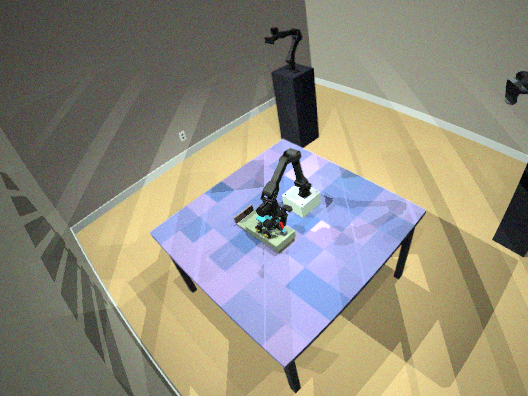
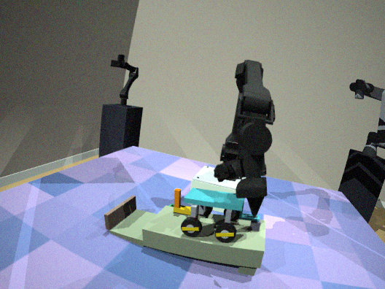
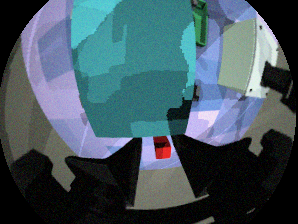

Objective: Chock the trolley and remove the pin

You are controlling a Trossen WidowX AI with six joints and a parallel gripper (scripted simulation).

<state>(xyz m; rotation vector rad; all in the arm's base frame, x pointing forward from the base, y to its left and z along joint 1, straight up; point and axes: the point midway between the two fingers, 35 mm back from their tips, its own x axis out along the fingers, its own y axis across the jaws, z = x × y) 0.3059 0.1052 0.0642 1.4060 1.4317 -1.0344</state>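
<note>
Now: gripper tip 30 mm past the yellow chock, 180 mm to the left of it and 50 mm above it. Also, from my gripper tip: trolley: 20 mm ahead, 90 mm to the right, 20 mm below; then pale green ramp: 20 mm ahead, 100 mm to the right, 90 mm below; then red-headed stop pin: right at my gripper tip.
</note>
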